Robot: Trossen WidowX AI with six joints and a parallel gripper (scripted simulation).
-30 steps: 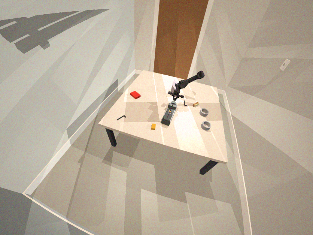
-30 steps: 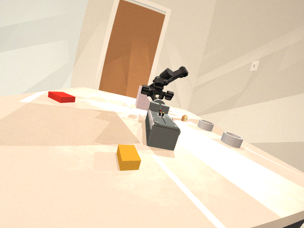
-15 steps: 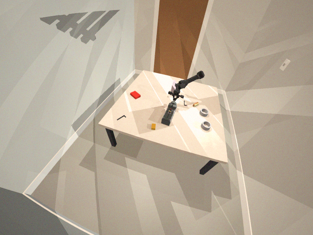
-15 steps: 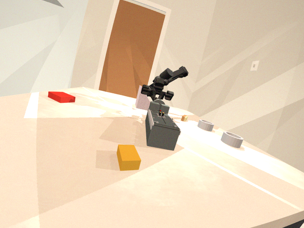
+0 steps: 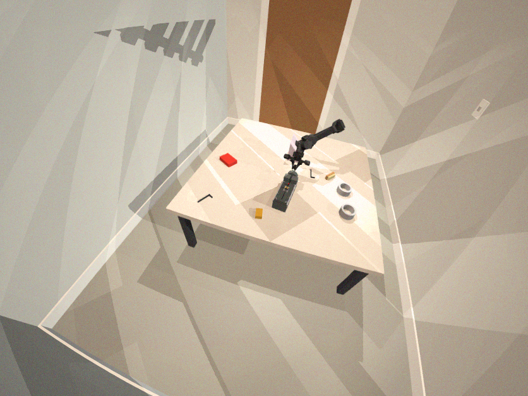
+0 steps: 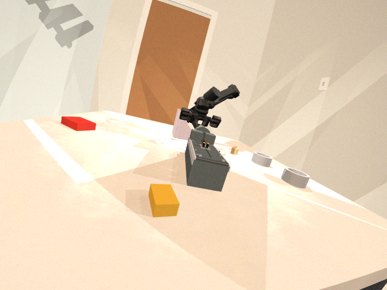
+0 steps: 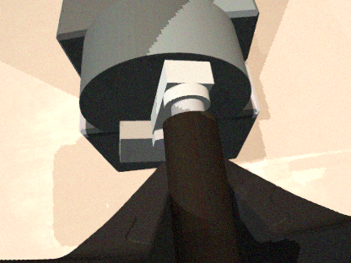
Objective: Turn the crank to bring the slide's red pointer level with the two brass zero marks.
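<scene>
Now: the dark brown crank handle 20 mm behind my gripper tip and 20 mm above it. The rest, counted from my gripper tip: red pointer 130 mm ahead, 10 mm to the right, 10 mm below; then yellow block 360 mm ahead, 140 mm to the right, 80 mm below; then tan block 290 mm to the left, 150 mm behind, 80 mm below.
</scene>
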